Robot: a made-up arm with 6 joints.
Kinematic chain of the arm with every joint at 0, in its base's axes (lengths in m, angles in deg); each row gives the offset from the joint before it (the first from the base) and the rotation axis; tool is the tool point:
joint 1: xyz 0 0 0.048 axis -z
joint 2: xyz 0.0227 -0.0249 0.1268 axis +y
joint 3: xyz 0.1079 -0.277 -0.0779 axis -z
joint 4: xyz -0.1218 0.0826 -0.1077 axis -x
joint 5: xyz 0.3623 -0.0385 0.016 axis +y
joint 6: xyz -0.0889 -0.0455 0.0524 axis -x
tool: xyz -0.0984 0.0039 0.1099
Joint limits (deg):
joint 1: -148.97..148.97
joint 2: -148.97..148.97
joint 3: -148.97..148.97
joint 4: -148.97..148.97
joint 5: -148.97..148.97
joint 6: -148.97..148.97
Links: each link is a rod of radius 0.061 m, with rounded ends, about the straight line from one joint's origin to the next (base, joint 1, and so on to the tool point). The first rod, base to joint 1, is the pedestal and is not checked.
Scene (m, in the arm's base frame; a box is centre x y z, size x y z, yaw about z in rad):
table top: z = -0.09
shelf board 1: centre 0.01 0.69 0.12 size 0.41 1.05 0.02 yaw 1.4
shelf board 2: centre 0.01 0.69 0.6 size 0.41 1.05 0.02 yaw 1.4
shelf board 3: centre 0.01 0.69 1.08 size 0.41 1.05 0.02 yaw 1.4
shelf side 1: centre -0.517 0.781 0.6 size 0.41 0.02 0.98 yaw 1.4
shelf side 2: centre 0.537 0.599 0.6 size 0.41 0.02 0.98 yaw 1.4
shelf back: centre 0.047 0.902 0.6 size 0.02 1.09 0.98 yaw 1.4
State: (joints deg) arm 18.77 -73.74 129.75 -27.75 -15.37 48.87
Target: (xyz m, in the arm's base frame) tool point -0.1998 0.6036 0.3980
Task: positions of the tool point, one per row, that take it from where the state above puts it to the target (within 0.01 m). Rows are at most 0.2 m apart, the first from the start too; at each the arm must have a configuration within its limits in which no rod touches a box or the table.
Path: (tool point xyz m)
1: -0.0973 -0.3645 0.2746
2: -0.2282 -0.3070 0.2835
3: -0.3408 -0.2152 0.2920
4: -0.4251 -0.0937 0.3021
5: -0.4723 0.0499 0.3149
6: -0.4750 0.2052 0.3313
7: -0.4295 0.3592 0.3512
8: -0.3361 0.4969 0.3739
9: -0.1998 0.6036 0.3980

